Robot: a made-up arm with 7 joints. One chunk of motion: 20 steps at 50 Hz.
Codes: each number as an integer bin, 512 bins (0 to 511) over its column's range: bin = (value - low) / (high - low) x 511, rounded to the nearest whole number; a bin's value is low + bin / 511 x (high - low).
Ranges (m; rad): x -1..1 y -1..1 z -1..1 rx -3.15..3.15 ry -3.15..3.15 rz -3.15..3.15
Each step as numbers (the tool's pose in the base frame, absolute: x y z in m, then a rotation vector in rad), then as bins.
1 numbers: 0.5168 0.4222 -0.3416 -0.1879 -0.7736 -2.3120
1 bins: 388 363 168 240 193 68
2 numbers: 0.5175 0.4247 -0.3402 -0.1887 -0.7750 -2.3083
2 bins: 388 364 169 240 193 68
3 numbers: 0.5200 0.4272 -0.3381 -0.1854 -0.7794 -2.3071
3 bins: 388 365 169 240 192 68
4 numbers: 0.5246 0.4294 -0.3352 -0.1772 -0.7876 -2.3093
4 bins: 390 365 170 241 192 68
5 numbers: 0.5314 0.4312 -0.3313 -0.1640 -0.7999 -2.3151
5 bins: 391 366 171 242 191 68
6 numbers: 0.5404 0.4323 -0.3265 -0.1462 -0.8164 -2.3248
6 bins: 394 366 172 244 189 67
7 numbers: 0.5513 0.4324 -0.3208 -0.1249 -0.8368 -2.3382
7 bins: 396 366 174 245 188 66
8 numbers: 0.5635 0.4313 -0.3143 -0.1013 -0.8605 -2.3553
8 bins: 399 366 175 247 186 64
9 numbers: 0.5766 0.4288 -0.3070 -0.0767 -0.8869 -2.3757
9 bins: 403 365 177 249 184 63
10 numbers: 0.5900 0.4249 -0.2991 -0.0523 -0.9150 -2.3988
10 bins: 406 364 179 251 181 61
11 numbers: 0.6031 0.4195 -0.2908 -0.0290 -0.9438 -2.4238
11 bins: 410 363 181 253 179 59
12 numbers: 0.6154 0.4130 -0.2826 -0.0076 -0.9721 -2.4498
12 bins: 413 361 183 255 177 57
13 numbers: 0.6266 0.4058 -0.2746 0.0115 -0.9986 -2.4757
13 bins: 416 359 185 256 175 55
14 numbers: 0.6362 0.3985 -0.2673 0.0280 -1.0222 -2.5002
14 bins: 418 357 187 258 173 53
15 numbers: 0.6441 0.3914 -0.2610 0.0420 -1.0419 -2.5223
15 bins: 420 356 189 259 171 51
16 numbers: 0.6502 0.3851 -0.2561 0.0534 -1.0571 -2.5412
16 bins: 422 354 190 260 170 49
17 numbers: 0.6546 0.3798 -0.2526 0.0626 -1.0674 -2.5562
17 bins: 423 353 191 261 169 48
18 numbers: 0.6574 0.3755 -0.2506 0.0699 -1.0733 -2.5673
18 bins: 423 351 191 261 168 47
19 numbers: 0.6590 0.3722 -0.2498 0.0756 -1.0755 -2.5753
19 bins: 424 351 192 262 168 47
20 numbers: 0.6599 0.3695 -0.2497 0.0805 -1.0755 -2.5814
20 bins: 424 350 192 262 168 46
